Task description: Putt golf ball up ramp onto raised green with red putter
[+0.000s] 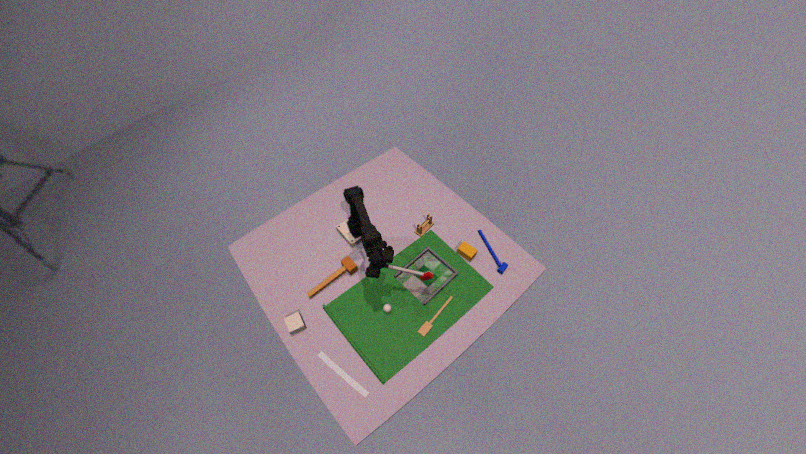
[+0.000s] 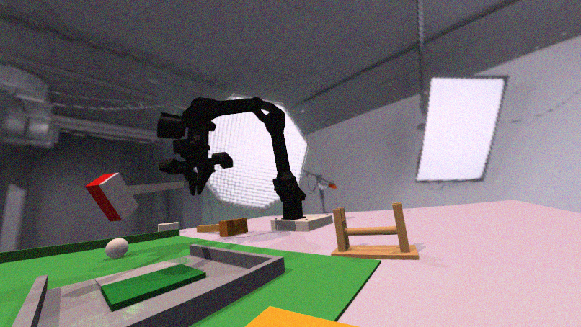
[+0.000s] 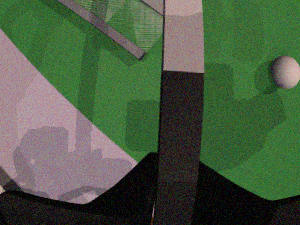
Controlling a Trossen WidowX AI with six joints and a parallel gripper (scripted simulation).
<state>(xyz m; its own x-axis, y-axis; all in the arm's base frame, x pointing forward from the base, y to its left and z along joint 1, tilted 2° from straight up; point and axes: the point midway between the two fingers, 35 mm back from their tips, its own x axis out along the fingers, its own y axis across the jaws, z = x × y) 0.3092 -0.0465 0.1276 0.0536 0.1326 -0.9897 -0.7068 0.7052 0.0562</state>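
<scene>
My gripper tip is 8 cm to the right of the red putter, 8 cm short of it and 1 cm below it. Also, from my gripper tip: white golf ball 16 cm ahead, 11 cm below, 6 cm to the right; wooden paddle 33 cm ahead, 13 cm below, 9 cm to the left; green turf 17 cm ahead, 13 cm below, 6 cm to the left.
</scene>
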